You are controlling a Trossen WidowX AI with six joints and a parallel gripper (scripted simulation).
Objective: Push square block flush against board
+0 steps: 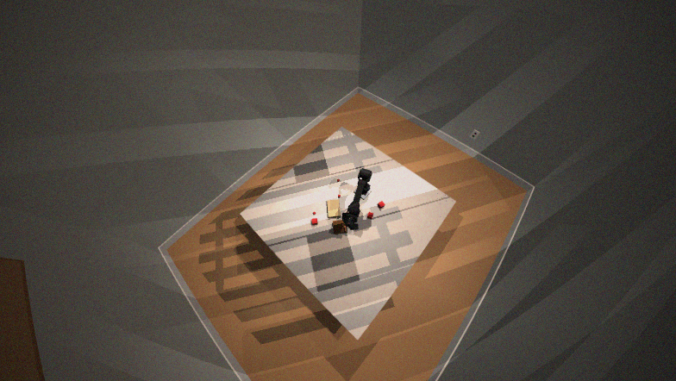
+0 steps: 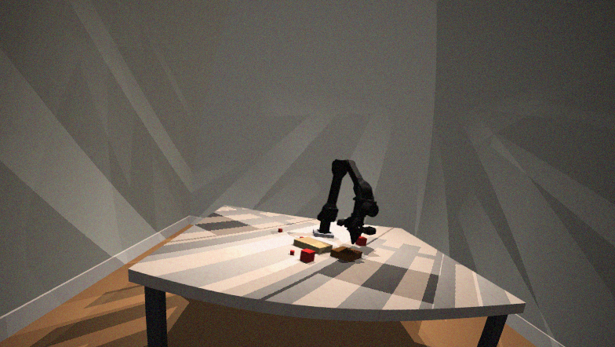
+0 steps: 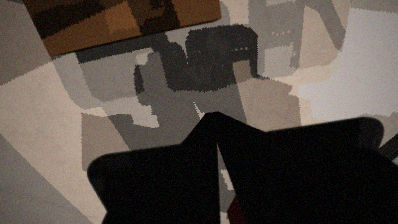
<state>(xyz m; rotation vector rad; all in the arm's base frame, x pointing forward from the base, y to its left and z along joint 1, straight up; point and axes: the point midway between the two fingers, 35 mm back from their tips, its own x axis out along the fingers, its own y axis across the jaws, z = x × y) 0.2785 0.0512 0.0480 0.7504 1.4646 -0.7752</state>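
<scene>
My gripper tip is now 90 mm short of the square block, 60 mm to the left of it and 20 mm above it. Also, from my gripper tip: light tan board (10 mm behind, 190 mm to the right, 20 mm below).
</scene>
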